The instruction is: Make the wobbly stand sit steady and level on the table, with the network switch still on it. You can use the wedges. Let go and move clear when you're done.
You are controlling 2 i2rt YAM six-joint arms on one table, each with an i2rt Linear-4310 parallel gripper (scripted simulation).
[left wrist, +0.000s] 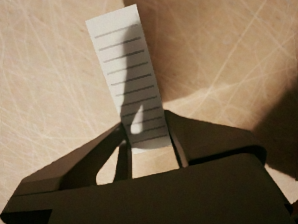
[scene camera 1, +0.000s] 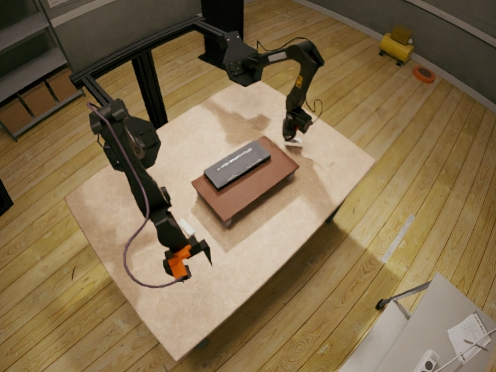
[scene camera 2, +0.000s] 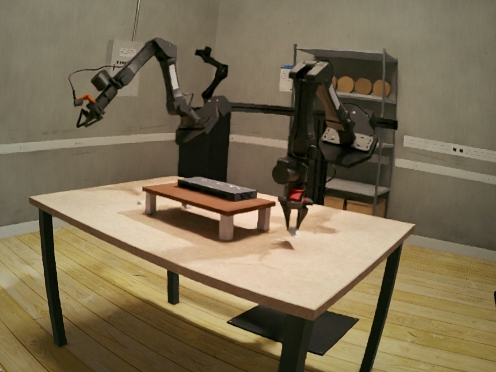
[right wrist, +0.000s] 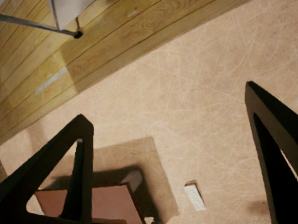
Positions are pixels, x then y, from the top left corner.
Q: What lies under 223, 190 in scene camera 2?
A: A network switch.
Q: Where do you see a network switch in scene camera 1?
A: At 224, 172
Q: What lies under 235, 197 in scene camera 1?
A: A brown stand.
